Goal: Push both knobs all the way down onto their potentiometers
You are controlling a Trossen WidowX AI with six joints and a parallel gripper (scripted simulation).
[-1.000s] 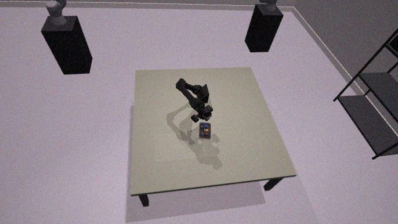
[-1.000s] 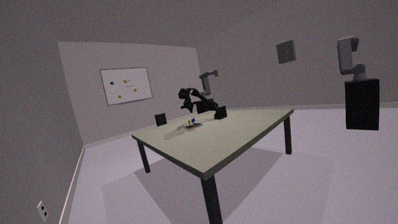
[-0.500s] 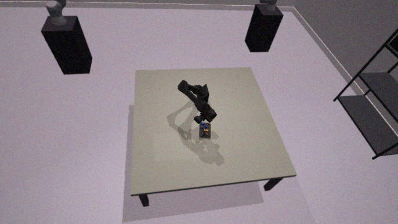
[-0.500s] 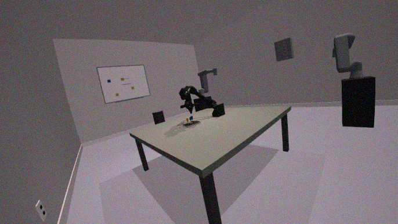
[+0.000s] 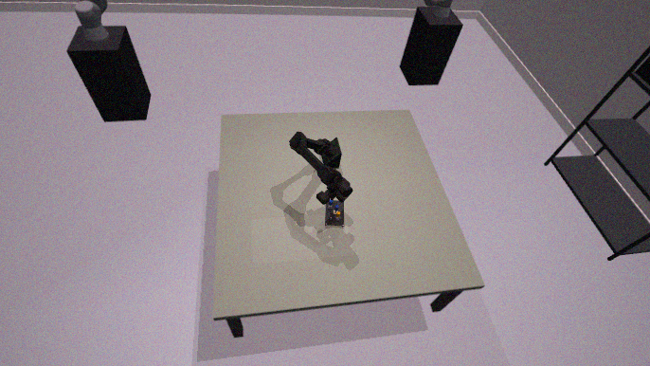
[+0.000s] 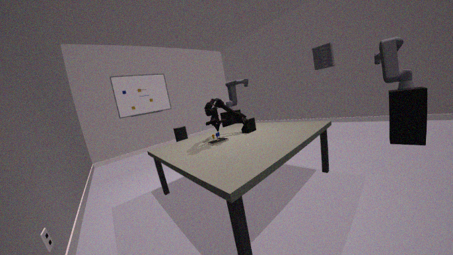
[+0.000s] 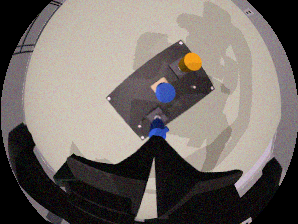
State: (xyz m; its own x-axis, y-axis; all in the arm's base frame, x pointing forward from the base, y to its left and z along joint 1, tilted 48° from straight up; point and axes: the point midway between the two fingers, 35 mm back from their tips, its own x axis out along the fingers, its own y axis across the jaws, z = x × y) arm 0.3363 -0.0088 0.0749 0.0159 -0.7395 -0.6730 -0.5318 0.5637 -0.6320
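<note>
Right now my gripper tip is 20 mm above the blue knob. Also, from my gripper tip: orange knob: 80 mm ahead, 20 mm to the left, 30 mm below.
</note>
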